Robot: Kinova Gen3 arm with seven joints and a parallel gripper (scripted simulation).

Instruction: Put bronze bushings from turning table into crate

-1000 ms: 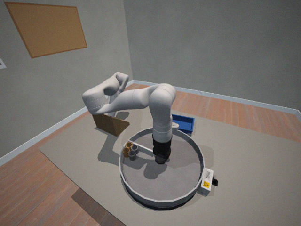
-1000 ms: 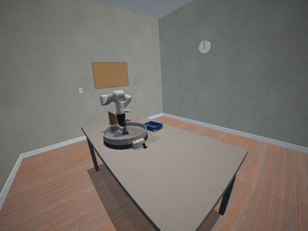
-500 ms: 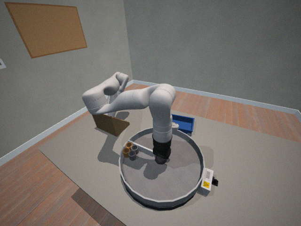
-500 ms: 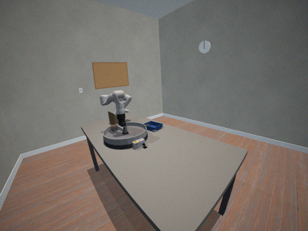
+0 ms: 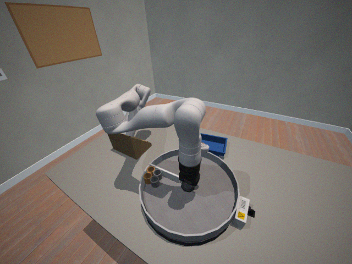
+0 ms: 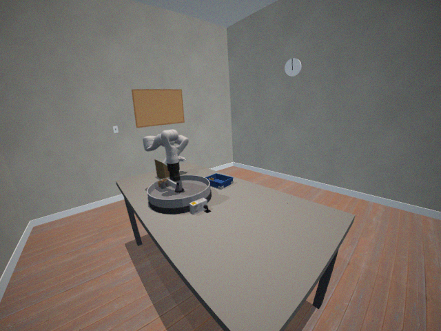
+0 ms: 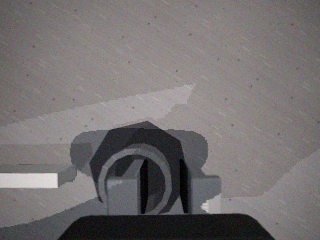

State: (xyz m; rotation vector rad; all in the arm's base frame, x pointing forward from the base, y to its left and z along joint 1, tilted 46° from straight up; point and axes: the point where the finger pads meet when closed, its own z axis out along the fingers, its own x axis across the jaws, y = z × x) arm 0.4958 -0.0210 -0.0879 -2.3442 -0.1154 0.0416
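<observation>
Now: hand 5 cm above the round grey turning table and 2 cm past it. From my hand the other things lie so: blue crate (34 cm to the left, 7 cm below, 4 cm behind).
</observation>
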